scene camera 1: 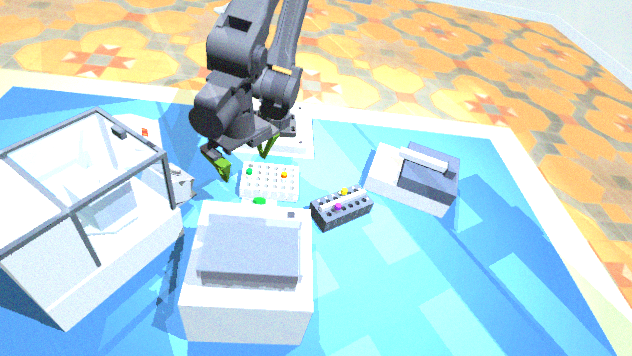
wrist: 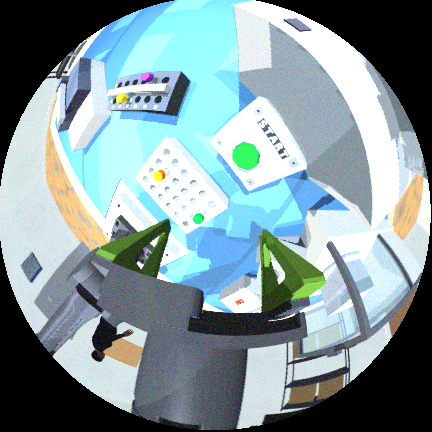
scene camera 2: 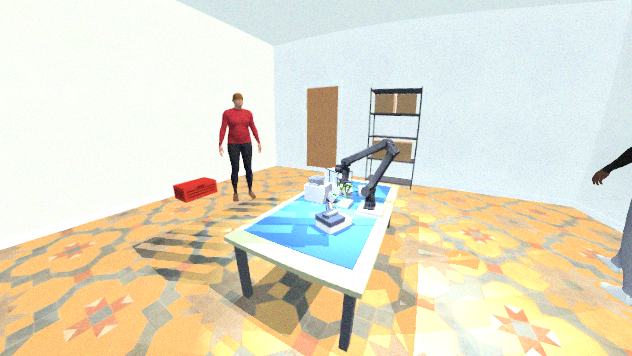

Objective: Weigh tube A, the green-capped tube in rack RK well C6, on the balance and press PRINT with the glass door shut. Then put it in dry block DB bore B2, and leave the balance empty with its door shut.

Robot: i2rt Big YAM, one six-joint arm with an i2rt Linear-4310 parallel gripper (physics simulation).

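Frame: origin at the arm's base, x ahead, y right, z down, level; centimetres.
Seen in the pictures: gripper, fingertip midpoint: (scene camera 1: 244, 169) (wrist: 214, 228) (scene camera 2: 343, 192); arm's base at its link origin: (scene camera 2: 369, 206).
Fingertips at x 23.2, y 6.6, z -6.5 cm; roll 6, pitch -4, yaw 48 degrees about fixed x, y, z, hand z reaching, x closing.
Observation:
Pixels of each thing's top centre, then the offset from my fingertips to it.
- White rack RK at its top centre: (wrist: 175, 190) (scene camera 1: 270, 176) (scene camera 2: 345, 201) dx -3.7, dy -5.7, dz +5.8 cm
- green-capped tube A at its top centre: (wrist: 197, 220) (scene camera 1: 249, 170) dx -3.1, dy -0.9, dz +3.3 cm
- dark dry block DB at its top centre: (wrist: 130, 88) (scene camera 1: 344, 198) dx +3.5, dy -21.3, dz +4.0 cm
- orange-capped tube at its top centre: (wrist: 157, 175) (scene camera 1: 284, 173) dx -2.6, dy -8.5, dz +3.3 cm
- large white machine at its top centre: (scene camera 1: 257, 205) (scene camera 2: 323, 178) dx +17.8, dy -2.3, dz -10.2 cm
- green START button at its top centre: (wrist: 246, 156) (scene camera 1: 259, 198) dx +6.6, dy -3.1, dz +1.3 cm
- white device with a dark lid, top centre: (scene camera 1: 421, 155) (scene camera 2: 334, 210) dx -6.0, dy -40.3, dz -1.4 cm
- small red-marked unit at its top centre: (scene camera 1: 121, 126) (wrist: 251, 311) dx -13.0, dy +27.1, dz +1.8 cm
White rack RK (scene camera 1: 270, 190) (wrist: 210, 192) (scene camera 2: 345, 203) stands below my gripper (scene camera 1: 245, 169) (wrist: 214, 228). The green-capped tube A (scene camera 1: 249, 171) (wrist: 198, 218) sits upright in a well near one corner. The gripper is open and empty, its green fingers spread above the rack's green-cap end. The dark dry block DB (scene camera 1: 325, 220) (wrist: 179, 96) has rows of bores, a white bar, and a purple and a yellow cap. The glass-walled balance (scene camera 1: 120, 272) (wrist: 325, 327) is at the left in scene camera 1; its door's position is unclear.
An orange-capped tube (scene camera 1: 284, 175) (wrist: 159, 175) is in the rack. A large white machine (scene camera 1: 245, 320) stands in front, with a green START button (scene camera 1: 259, 201) (wrist: 245, 156) beside the rack. A white device with a dark lid (scene camera 1: 425, 185) stands at the right. A small red-marked unit (scene camera 1: 144, 132) (wrist: 239, 301) is behind the balance.

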